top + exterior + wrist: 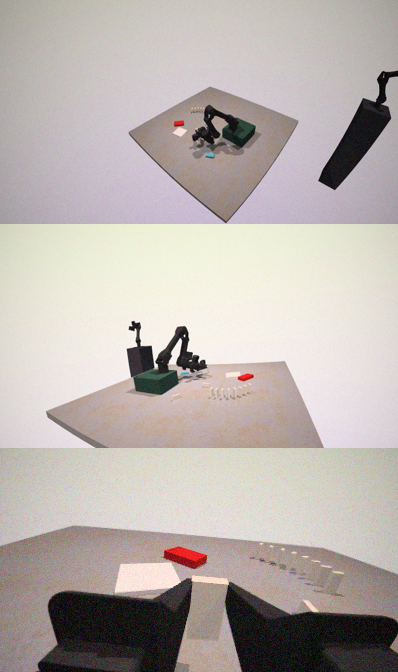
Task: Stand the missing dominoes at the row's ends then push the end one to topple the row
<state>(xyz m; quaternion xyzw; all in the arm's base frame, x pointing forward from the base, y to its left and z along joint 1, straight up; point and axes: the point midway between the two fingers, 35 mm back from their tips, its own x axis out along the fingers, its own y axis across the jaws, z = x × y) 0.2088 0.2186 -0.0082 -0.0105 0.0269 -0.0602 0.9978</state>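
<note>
My gripper tip is now 17 cm short of the flat white tile, 8 cm above it and 7 cm to the right of it. Round my gripper tip: cyan block: 25 cm behind, 9 cm to the left, 8 cm below; red block: 27 cm ahead, 8 cm below.
</note>
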